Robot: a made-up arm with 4 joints.
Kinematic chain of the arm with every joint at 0, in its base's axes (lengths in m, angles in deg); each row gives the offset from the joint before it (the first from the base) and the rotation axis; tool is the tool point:
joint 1: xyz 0 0 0.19 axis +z
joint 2: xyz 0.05 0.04 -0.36 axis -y
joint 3: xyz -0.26 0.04 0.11 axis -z
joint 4: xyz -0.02 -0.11 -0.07 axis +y
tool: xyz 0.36 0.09 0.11
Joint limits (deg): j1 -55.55..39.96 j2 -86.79..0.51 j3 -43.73..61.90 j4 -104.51..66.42
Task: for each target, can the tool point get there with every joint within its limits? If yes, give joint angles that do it. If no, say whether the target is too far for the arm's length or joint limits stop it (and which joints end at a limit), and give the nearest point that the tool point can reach.
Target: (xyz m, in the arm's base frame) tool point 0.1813 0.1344 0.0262
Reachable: yes | joints -17.00 -12.42 -22.33 -9.80
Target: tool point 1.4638 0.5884 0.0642
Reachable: no: too far | nearest point 0.4345 0.1746 0.1876 | short by 1.116 m
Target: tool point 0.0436 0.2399 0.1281
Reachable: yes | joints 28.37 -27.27 -32.00 -29.25
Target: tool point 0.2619 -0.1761 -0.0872
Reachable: yes | joints -39.90 -70.61 5.72 -21.92
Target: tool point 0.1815 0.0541 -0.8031
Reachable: no: joint limits stop it (at a limit: joint 1, joint 2, joint 4) | nearest point 0.1341 0.0883 -0.4164 | short by 0.391 m
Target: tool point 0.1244 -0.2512 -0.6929
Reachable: no: joint limits stop it (at a limit: joint 1, joint 2, joint 3, joint 4) | nearest point -0.0096 -0.1747 -0.4175 | short by 0.316 m
